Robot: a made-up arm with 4 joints. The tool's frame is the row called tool.
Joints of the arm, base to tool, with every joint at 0 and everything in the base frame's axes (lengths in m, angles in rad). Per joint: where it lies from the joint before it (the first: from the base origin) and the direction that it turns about. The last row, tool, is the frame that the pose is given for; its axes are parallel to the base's.
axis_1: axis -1 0 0 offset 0 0 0.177
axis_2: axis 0 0 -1 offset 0.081 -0.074 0.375
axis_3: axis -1 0 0 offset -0.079 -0.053 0.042
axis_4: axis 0 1 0 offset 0.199 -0.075 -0.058
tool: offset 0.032 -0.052 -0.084
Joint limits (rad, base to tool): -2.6..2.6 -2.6..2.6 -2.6..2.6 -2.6..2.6
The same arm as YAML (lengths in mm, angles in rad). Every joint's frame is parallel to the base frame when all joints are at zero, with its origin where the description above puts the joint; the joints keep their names.
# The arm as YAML. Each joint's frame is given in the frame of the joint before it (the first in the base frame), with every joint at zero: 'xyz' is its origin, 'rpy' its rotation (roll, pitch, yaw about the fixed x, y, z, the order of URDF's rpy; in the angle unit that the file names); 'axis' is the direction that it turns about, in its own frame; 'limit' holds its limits. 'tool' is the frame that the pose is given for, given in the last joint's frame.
units:
  length: mm
  angle: rad
joints:
  - name: axis_1
    type: revolute
    origin:
      xyz: [0.0, 0.0, 177.0]
      rpy: [0.0, 0.0, 0.0]
    axis: "-x"
    limit:
      lower: -2.6
      upper: 2.6
  - name: axis_2
    type: revolute
    origin:
      xyz: [81.0, -74.0, 375.0]
      rpy: [0.0, 0.0, 0.0]
    axis: "-z"
    limit:
      lower: -2.6
      upper: 2.6
  - name: axis_3
    type: revolute
    origin:
      xyz: [-79.0, -53.0, 42.0]
      rpy: [0.0, 0.0, 0.0]
    axis: "-x"
    limit:
      lower: -2.6
      upper: 2.6
  - name: axis_4
    type: revolute
    origin:
      xyz: [199.0, -75.0, -58.0]
      rpy: [0.0, 0.0, 0.0]
    axis: "+y"
    limit:
      lower: -2.6
      upper: 2.6
tool:
  origin:
    xyz: [32.0, -52.0, -84.0]
    rpy: [0.0, 0.0, 0.0]

